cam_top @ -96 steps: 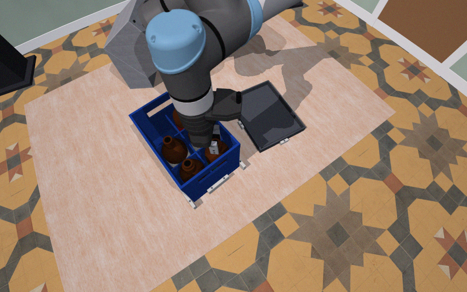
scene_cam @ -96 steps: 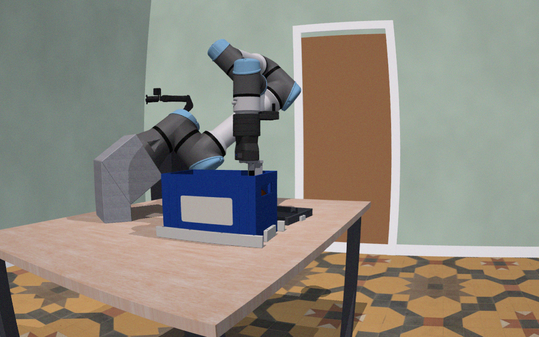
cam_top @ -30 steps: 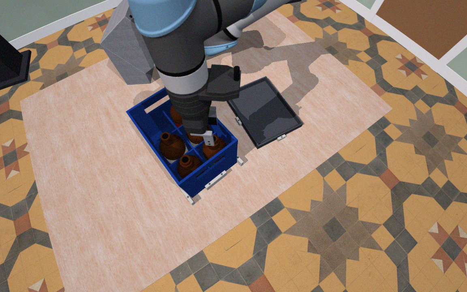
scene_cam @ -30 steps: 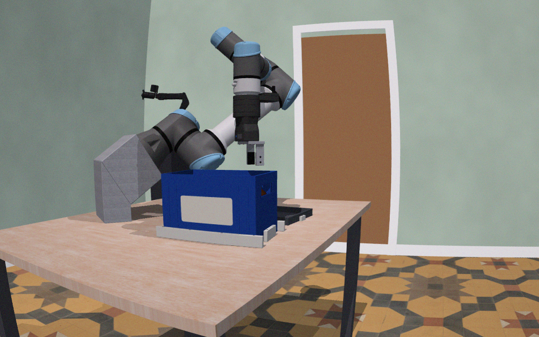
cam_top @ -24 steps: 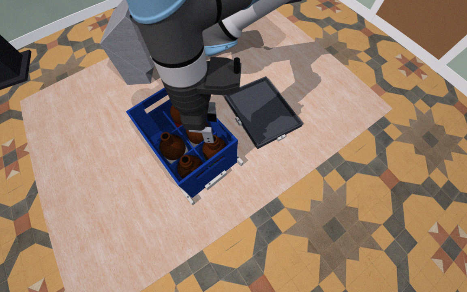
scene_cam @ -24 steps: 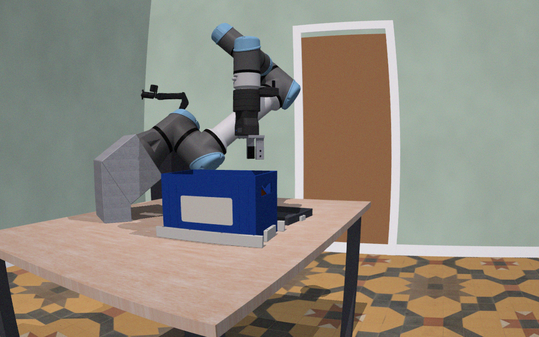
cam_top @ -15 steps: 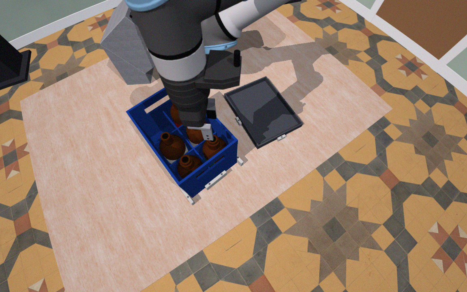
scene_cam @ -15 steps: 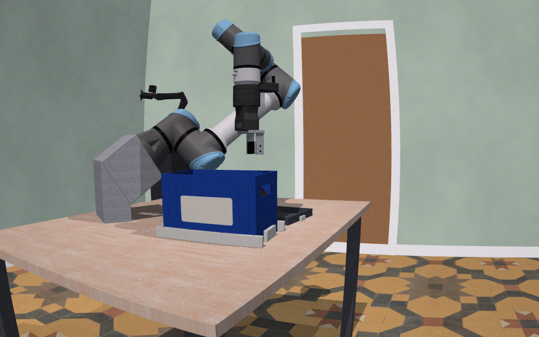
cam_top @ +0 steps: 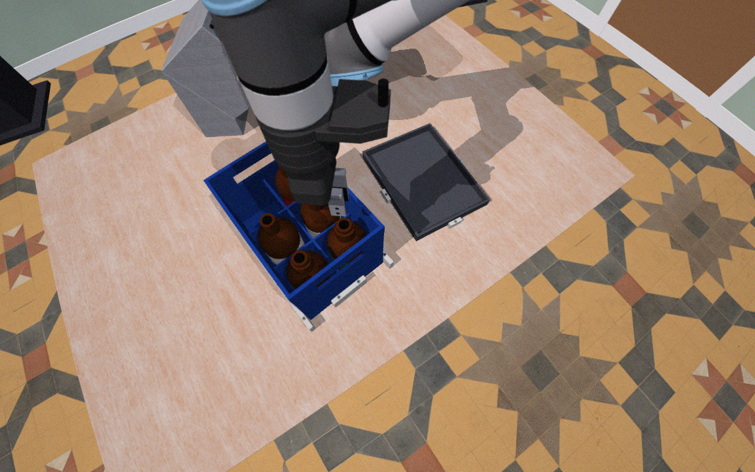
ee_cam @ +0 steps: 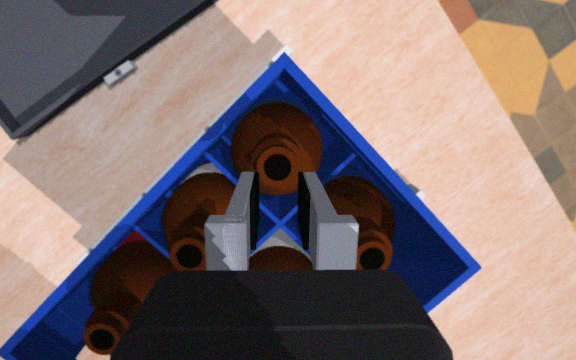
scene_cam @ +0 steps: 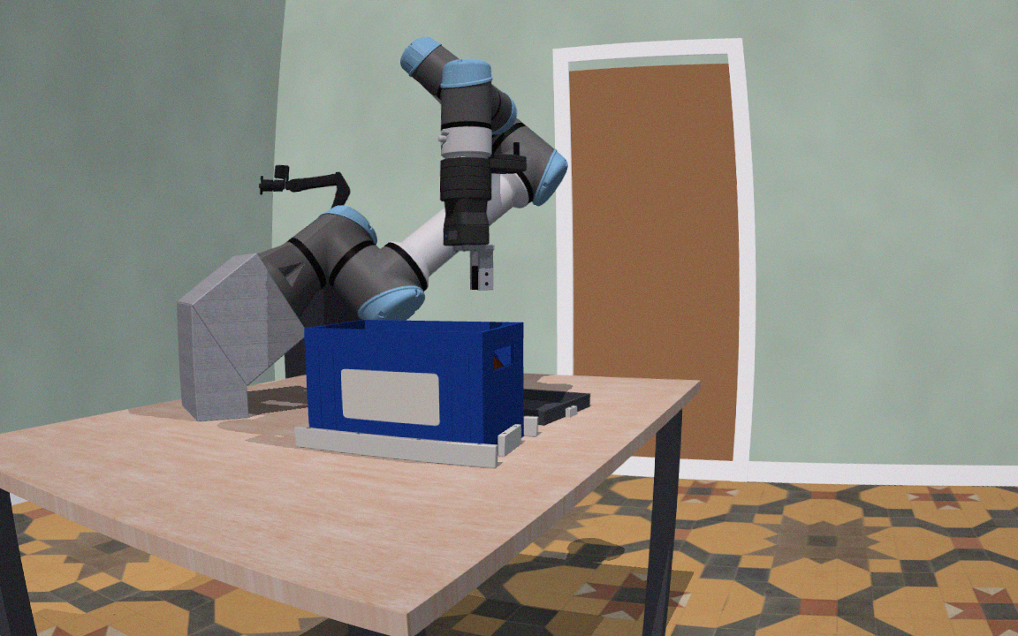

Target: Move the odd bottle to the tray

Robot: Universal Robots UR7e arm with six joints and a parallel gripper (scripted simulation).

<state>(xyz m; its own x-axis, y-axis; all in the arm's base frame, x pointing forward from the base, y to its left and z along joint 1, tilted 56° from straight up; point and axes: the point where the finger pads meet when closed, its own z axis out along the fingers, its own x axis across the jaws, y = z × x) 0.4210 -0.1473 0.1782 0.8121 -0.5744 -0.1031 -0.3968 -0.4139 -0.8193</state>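
Right now my hand is 16 cm past the glass bottle, 15 cm above it and 6 cm to the left of it. From my hand the other things lie so: dark tray: 23 cm below, 22 cm to the left, 12 cm behind; then blue crate: 16 cm below, 7 cm to the right, 7 cm behind.
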